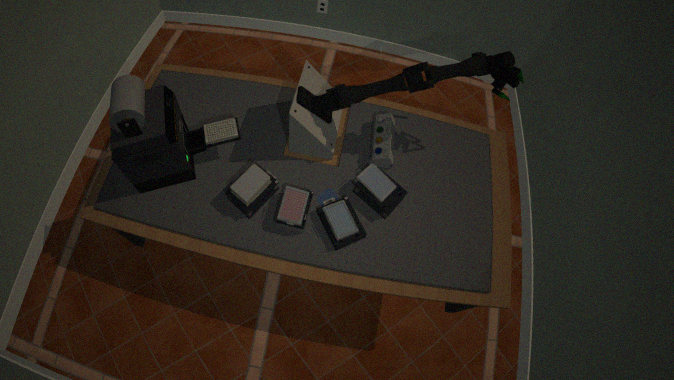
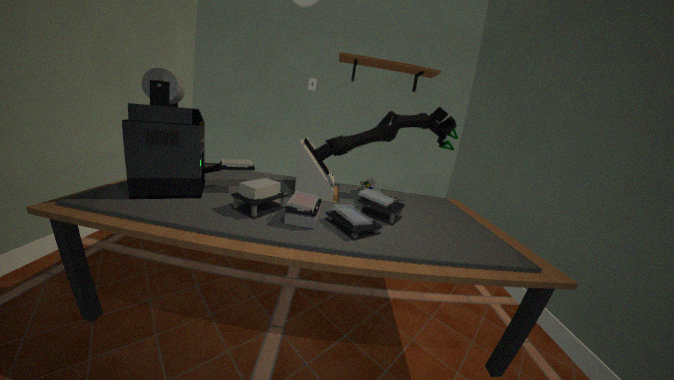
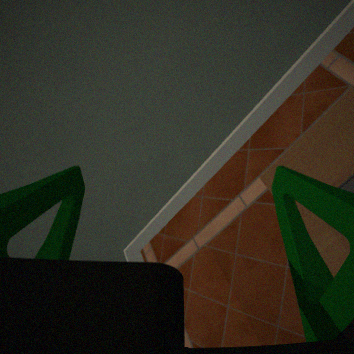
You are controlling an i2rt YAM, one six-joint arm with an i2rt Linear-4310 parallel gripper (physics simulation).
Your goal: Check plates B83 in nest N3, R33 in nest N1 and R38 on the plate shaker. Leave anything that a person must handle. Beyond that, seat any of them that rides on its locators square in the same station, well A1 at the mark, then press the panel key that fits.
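My gripper [image 1: 514, 87] [image 2: 454, 142] [image 3: 177, 176] is open and empty, high beyond the table's right back corner. A thick white plate [image 1: 251, 184] [image 2: 260, 188] sits on a dark raised stand. A pink-welled plate [image 1: 294, 205] [image 2: 304, 201] sits on a pale block with a dark top. A pale blue plate [image 1: 340, 220] [image 2: 355, 215] lies on a low dark stand, and another pale plate [image 1: 378, 183] [image 2: 377, 196] on a taller one. The key panel [image 1: 384, 159] [image 2: 368, 184] has green, yellow and blue keys. Plate labels, A1 marks and exact seating are too small to read.
A dark machine [image 1: 145, 145] [image 2: 165, 155] with a roll on top stands at the left; its arm holds a white welled plate [image 1: 221, 131] [image 2: 237, 163]. My arm's slanted white mounting board [image 1: 306, 127] stands at the back middle. A wall shelf [image 2: 385, 64] hangs behind the arm.
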